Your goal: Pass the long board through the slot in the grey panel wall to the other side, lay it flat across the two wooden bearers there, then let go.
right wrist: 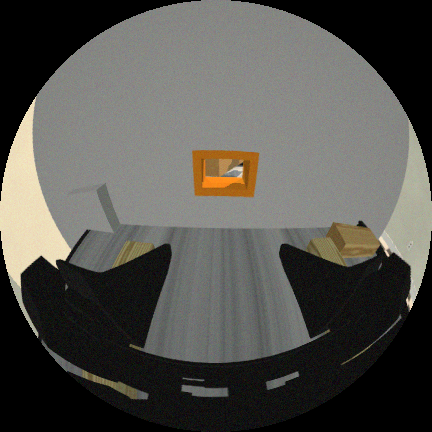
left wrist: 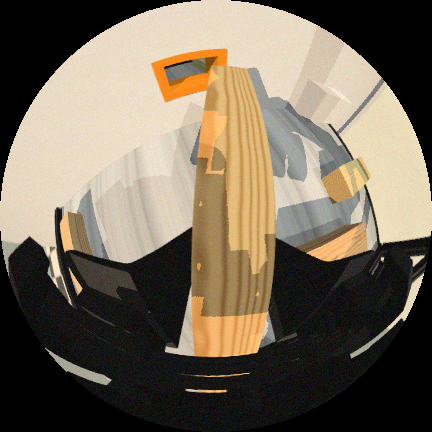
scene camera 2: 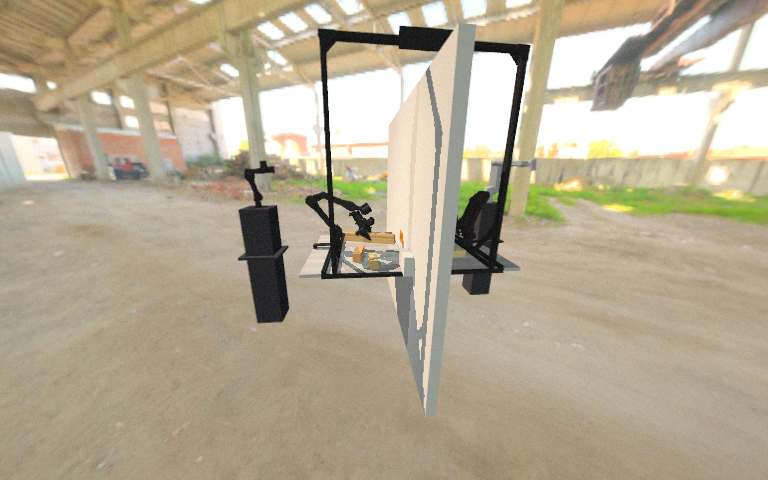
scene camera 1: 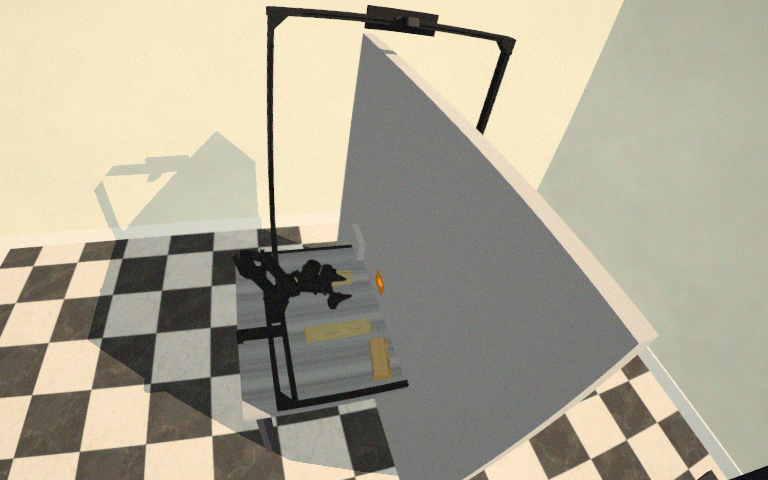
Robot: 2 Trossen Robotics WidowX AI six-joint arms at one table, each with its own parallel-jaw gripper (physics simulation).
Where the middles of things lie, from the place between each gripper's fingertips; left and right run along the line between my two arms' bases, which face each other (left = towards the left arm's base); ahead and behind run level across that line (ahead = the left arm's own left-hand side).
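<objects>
My right hand is 10 mm below the orange-framed slot (right wrist: 215,186) and 150 mm to the right of it. If you go by its middle, the orange-framed slot is nearer to my right hand than to my left hand.
My left hand, meanwhile, is 30 mm below the orange-framed slot, 220 mm to the left of it and 40 mm past it.
</objects>
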